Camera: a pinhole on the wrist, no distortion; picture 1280 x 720 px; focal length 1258.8 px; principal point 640.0 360.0 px. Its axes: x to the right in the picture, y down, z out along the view. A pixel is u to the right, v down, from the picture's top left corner.
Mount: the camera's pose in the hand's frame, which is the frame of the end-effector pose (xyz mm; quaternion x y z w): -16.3 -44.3 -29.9 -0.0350 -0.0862 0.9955 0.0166
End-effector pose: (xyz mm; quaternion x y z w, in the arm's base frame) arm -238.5 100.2 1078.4 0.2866 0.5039 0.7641 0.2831
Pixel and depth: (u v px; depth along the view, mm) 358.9 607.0 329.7
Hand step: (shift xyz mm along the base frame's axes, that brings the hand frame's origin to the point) 211.0 253.1 -56.6
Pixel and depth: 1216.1 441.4 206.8
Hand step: 217.0 38.7 -48.2
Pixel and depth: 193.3 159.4 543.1
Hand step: 299.3 442.9 140.3
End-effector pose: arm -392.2 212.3 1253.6 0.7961 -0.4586 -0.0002 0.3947
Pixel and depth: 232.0 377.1 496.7
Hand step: -3.4 -334.8 -372.2
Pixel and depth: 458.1 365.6 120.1
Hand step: 11.4 -32.7 -105.7
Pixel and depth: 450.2 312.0 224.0
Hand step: -14.5 -102.7 -180.4
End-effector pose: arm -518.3 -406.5 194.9 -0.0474 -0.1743 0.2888 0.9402
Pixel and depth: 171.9 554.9 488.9
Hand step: 49.0 -107.3 498.3
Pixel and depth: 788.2 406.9 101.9
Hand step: -17.9 -74.6 65.9
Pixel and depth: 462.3 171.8 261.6
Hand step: -54.7 -44.2 231.6
